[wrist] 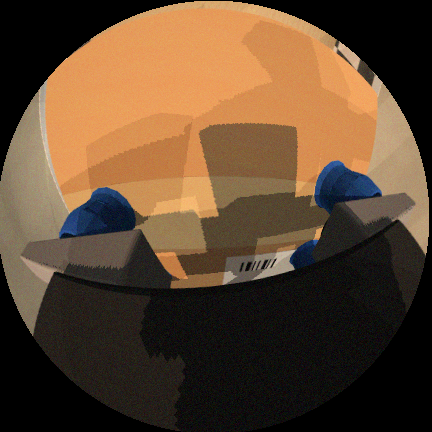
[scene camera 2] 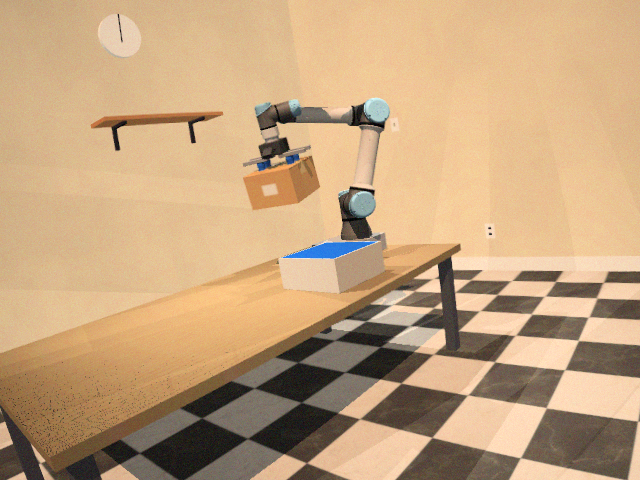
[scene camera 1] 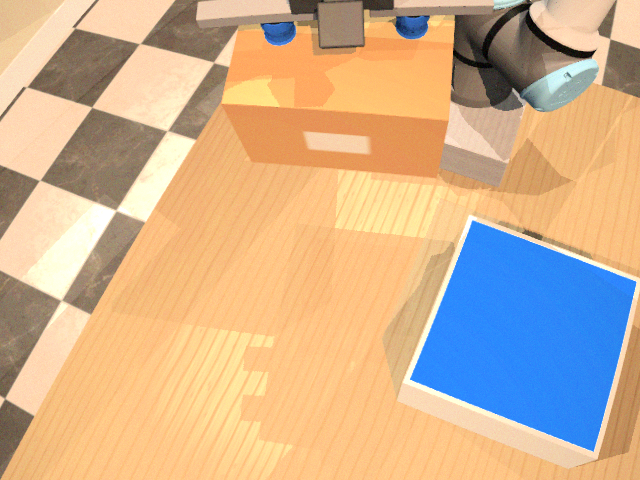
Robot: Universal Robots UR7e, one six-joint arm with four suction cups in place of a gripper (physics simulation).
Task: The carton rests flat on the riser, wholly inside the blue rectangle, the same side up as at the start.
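Observation:
An orange-brown carton hangs in the air, slightly tilted in scene camera 2, with a pale label on one side. My gripper has its blue suction cups on the carton's top face and holds it. A barcode label shows on the top in the wrist view. The white riser stands on the table, with the blue rectangle on its top. The carton is higher than the riser and off to its upper left in both scene views. The carton's underside is hidden.
The wooden table bears the riser. The arm's grey base block is behind the riser, beside the carton in scene camera 1. A wall shelf and a clock are on the wall.

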